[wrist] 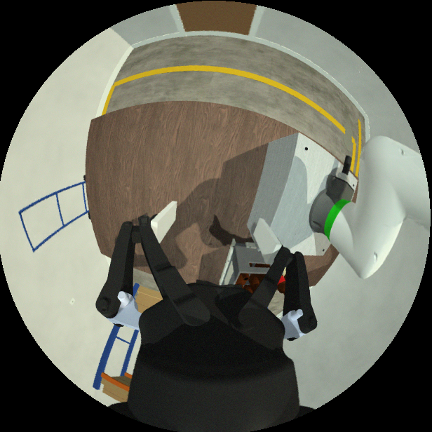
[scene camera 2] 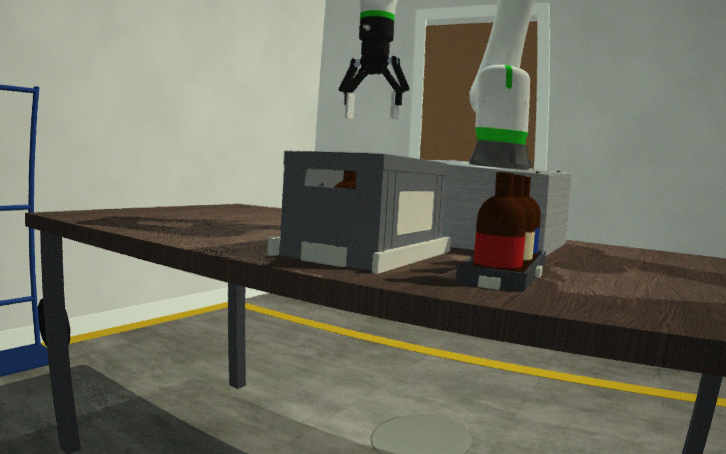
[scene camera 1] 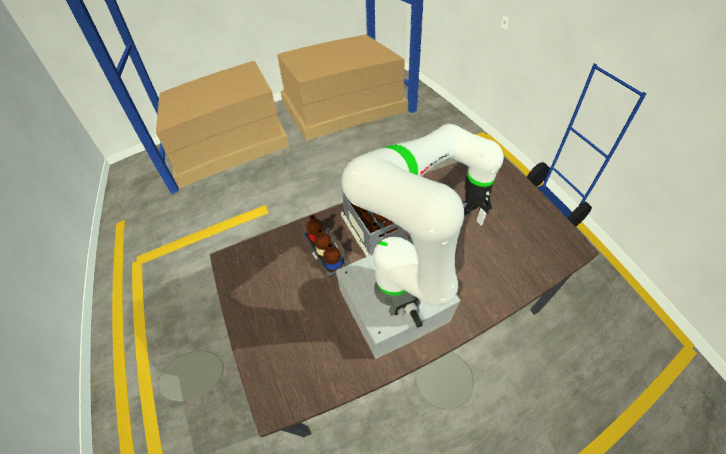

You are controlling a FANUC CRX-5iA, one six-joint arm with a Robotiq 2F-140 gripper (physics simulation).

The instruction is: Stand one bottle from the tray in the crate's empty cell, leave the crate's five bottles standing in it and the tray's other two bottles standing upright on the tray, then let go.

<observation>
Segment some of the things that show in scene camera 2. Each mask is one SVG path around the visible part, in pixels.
The gripper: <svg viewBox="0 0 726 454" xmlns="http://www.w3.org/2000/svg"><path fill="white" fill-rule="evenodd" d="M365 39L362 41L361 59L351 59L350 66L338 89L345 94L345 118L354 118L355 94L353 92L368 74L382 73L395 90L392 91L390 118L398 120L399 105L402 104L402 94L410 90L400 66L400 59L396 56L389 58L390 43L383 39ZM389 63L394 69L399 84L387 69Z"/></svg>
A red-banded brown bottle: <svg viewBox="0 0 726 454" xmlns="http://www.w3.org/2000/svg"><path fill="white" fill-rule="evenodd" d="M496 172L495 196L490 197L482 204L477 216L473 267L522 272L527 222L526 213L521 203L512 197L514 173Z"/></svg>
A cream-banded bottle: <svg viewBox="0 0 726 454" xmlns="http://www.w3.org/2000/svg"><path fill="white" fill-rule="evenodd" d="M514 175L512 197L521 203L527 218L522 266L523 273L532 264L536 212L531 202L523 197L525 176Z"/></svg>
</observation>
